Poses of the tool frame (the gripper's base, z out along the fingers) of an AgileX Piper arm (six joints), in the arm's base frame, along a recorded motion.
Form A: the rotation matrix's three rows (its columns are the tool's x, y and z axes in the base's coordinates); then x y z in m. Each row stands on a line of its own.
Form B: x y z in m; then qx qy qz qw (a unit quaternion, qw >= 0). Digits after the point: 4 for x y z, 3 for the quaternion.
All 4 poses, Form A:
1:
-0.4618 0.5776 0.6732
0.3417 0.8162 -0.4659
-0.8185 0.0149 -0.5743
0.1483 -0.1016 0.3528
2:
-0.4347 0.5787 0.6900
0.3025 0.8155 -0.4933
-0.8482 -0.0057 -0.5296
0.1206 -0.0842 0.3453
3:
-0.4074 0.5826 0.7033
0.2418 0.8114 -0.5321
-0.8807 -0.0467 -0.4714
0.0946 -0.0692 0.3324
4:
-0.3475 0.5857 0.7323
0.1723 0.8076 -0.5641
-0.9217 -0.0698 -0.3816
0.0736 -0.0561 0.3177
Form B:
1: 0.1483 -0.1016 0.3528 0.272 0.844 -0.134 0.442
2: 0.1206 -0.0842 0.3453 0.264 0.834 -0.150 0.461
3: 0.0946 -0.0692 0.3324 0.251 0.820 -0.176 0.483
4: 0.0736 -0.0561 0.3177 0.238 0.796 -0.199 0.519
